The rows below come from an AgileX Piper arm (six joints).
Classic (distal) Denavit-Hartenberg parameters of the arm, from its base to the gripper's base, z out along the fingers. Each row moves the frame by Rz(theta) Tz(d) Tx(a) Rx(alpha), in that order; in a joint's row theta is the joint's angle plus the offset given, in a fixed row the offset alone. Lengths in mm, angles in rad.
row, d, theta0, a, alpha
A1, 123, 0, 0, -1.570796
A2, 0, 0.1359, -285.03, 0
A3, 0, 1.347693, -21.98, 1.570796
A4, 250.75, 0, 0, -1.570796
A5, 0, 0, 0, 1.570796
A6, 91, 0, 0, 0
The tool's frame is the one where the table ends.
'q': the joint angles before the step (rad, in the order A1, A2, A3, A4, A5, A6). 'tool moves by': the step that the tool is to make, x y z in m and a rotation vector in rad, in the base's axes. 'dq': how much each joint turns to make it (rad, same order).
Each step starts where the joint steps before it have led.
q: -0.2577, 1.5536, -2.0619, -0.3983, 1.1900, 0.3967
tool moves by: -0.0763, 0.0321, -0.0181, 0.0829, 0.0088, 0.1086
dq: 0.0000, -0.3217, 0.3719, 0.1411, -0.0353, -0.0435
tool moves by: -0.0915, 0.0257, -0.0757, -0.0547, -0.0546, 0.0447
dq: -0.0001, -0.4549, 0.5863, -0.0115, -0.2063, -0.0050
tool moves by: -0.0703, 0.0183, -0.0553, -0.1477, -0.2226, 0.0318
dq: 0.0004, -0.4104, 0.3623, -0.0636, -0.2148, -0.0019
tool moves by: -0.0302, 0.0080, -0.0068, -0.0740, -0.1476, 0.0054
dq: -0.0008, -0.1646, 0.0627, -0.0259, -0.0635, -0.0008
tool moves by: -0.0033, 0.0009, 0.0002, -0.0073, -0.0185, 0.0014
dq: 0.0012, -0.0159, 0.0024, -0.0028, -0.0063, 0.0013
